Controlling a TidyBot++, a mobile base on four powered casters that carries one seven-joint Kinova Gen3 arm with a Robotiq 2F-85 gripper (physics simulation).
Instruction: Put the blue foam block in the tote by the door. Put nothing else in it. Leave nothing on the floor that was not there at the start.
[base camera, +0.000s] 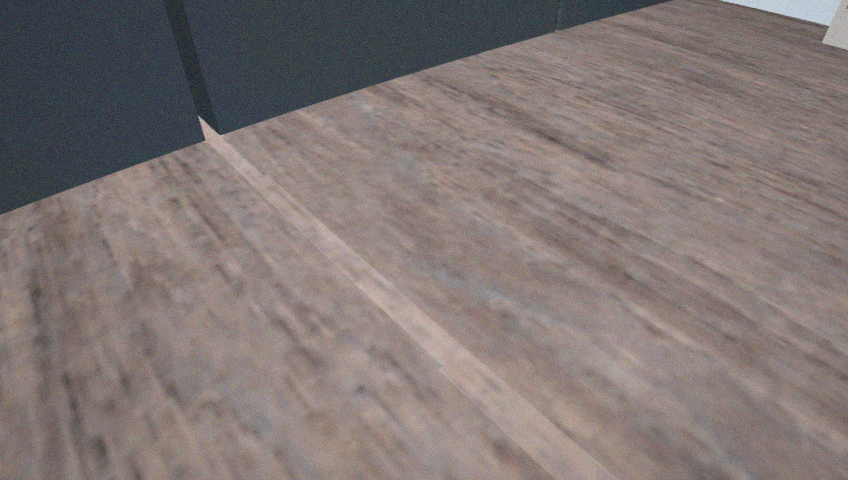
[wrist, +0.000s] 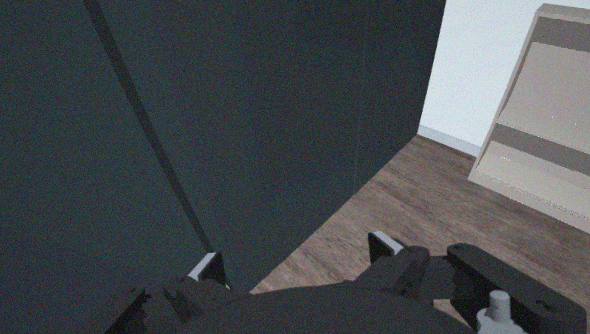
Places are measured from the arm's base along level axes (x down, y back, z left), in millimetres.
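Where they show: gripper, between the fingertips: (wrist: 296, 259).
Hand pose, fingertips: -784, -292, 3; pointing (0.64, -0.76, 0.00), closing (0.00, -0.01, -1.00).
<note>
After its pixels a point has its place, as x, y, z.
My gripper (wrist: 296, 259) {-784, -292, 3} is open, its two fingertips wide apart at the bottom of the wrist view, with no object between them. It is tilted so that the wrist view looks across at a dark panelled surface and the floor beyond. The blue foam block and the tote do not show in the base camera view or in the wrist view.
A dark wall or cabinet front (base camera: 368, 41) {309, -996, 87} (wrist: 280, 115) {-444, -1059, 12} with a vertical groove runs along the left. A beige shelf unit (wrist: 477, 172) {307, -1372, -1226} stands at the right by a white wall (wrist: 465, 75) {-173, -1823, -1253}. A pale strip (base camera: 410, 312) crosses the wooden floor (base camera: 595, 237) {396, -523, -211} (wrist: 400, 200) {397, -1303, -674}.
</note>
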